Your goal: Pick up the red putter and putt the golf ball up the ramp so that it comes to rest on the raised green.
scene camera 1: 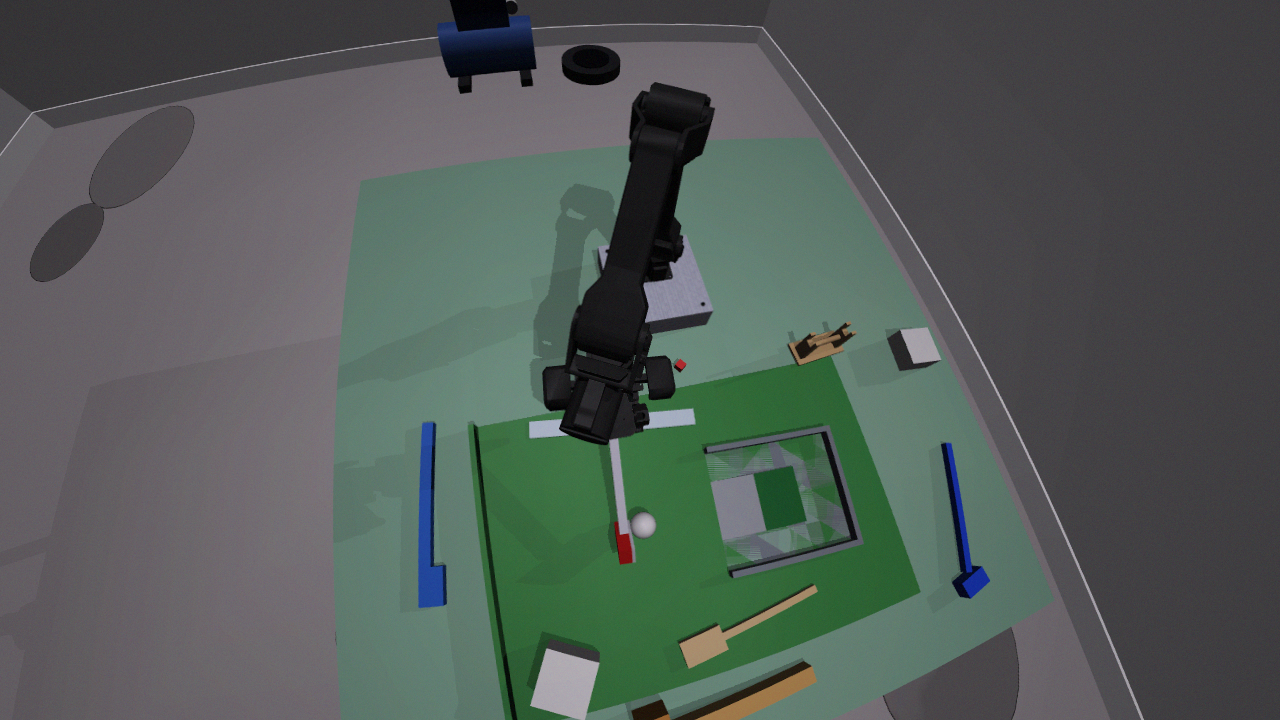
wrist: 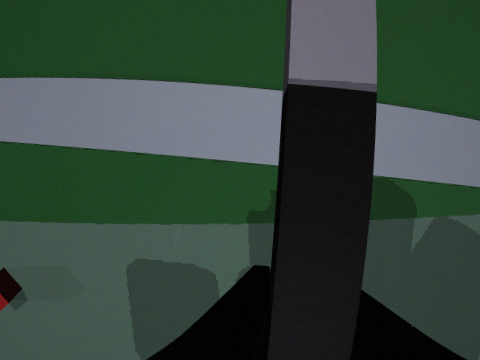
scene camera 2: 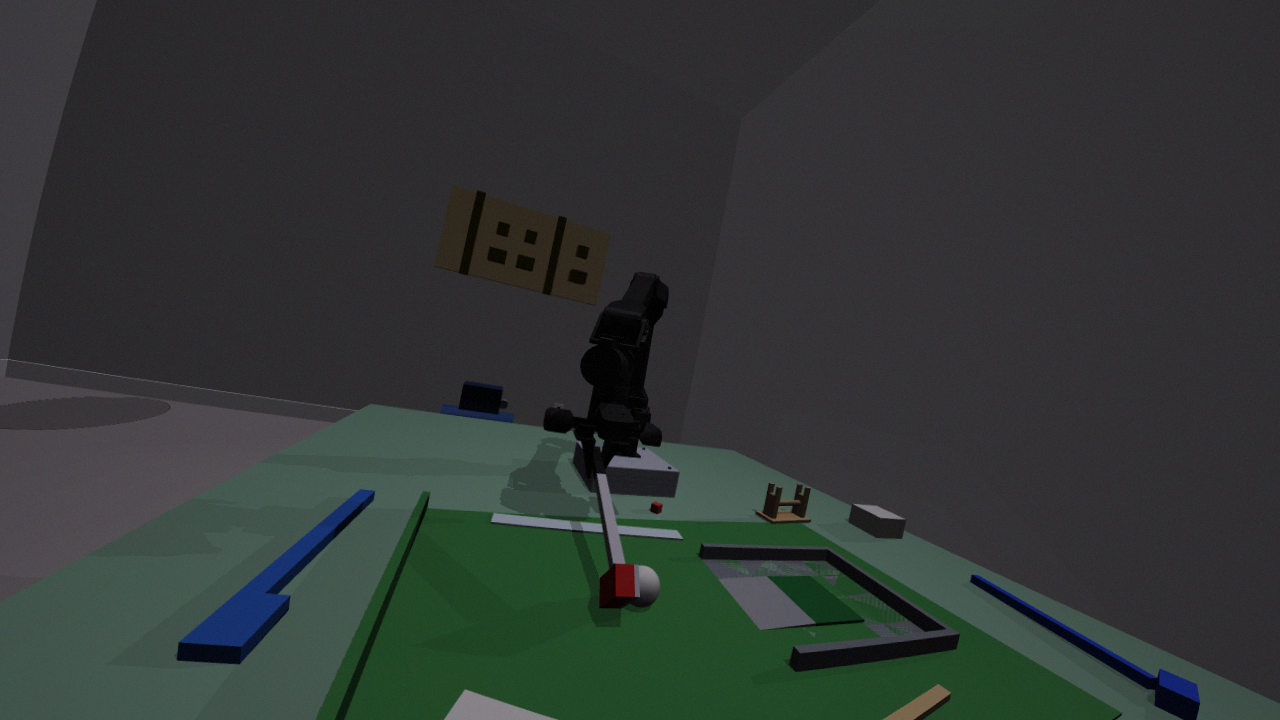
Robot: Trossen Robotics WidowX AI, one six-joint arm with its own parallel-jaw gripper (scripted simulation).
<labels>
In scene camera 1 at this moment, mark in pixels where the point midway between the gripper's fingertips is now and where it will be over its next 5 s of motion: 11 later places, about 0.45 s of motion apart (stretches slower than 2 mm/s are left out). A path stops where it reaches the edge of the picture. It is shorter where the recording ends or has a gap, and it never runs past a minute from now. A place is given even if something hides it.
My gripper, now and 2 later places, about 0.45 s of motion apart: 608,398; 649,383; 653,376
</labels>
